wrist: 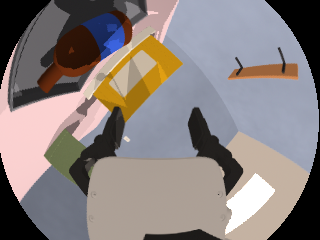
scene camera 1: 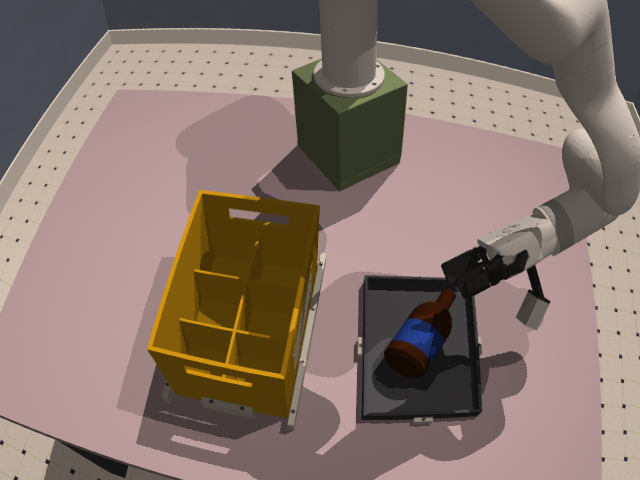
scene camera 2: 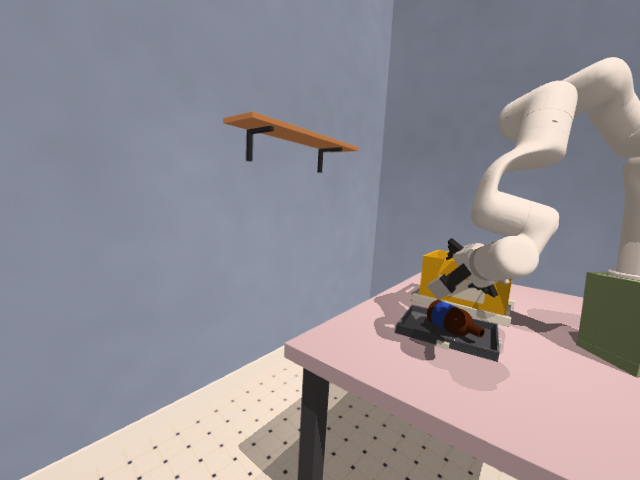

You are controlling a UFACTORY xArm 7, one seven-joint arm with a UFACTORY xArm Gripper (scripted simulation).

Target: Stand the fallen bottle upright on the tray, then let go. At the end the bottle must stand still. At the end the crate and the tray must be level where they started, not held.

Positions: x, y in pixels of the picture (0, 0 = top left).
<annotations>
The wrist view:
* gripper: 156, 115
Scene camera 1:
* gripper: 451, 281
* yellow crate: 213, 244
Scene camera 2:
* gripper: 461, 269
</annotations>
